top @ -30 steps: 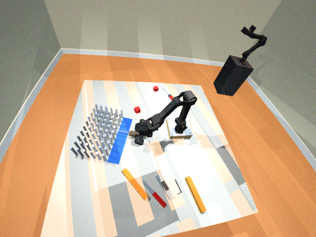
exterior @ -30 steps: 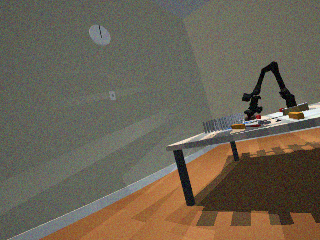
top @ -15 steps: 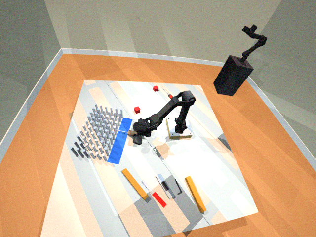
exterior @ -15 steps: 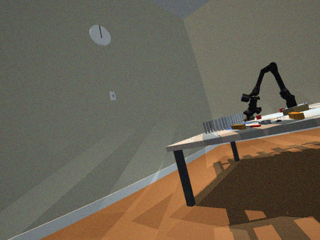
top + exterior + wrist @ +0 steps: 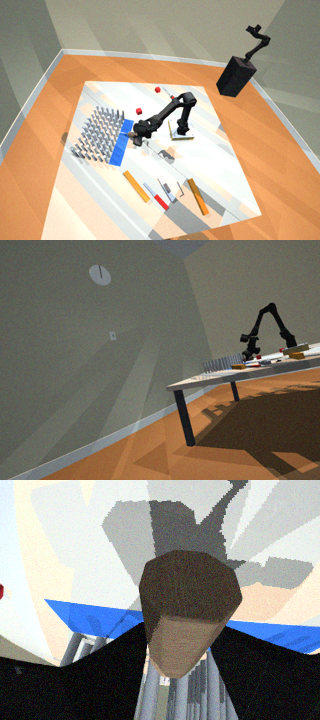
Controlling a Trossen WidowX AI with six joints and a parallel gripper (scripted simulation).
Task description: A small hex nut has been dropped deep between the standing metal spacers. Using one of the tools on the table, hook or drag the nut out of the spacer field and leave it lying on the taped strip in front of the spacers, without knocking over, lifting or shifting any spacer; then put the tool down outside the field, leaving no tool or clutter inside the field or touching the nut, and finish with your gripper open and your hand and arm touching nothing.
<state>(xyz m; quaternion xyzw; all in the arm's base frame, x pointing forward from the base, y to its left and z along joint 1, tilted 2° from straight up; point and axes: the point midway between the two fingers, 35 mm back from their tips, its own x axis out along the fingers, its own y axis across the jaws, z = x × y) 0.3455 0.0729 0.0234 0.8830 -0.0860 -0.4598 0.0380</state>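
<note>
Right now the blue taped strip is 8 cm ahead of my gripper tip, 3 cm to the left of it and 3 cm below it. Round my gripper tip: hex nut (25 cm ahead, 3 cm to the right, 3 cm below); wooden-handled hook tool (10 cm ahead, 1 cm to the right); grey block (25 cm behind, 35 cm to the left, 2 cm below).
</note>
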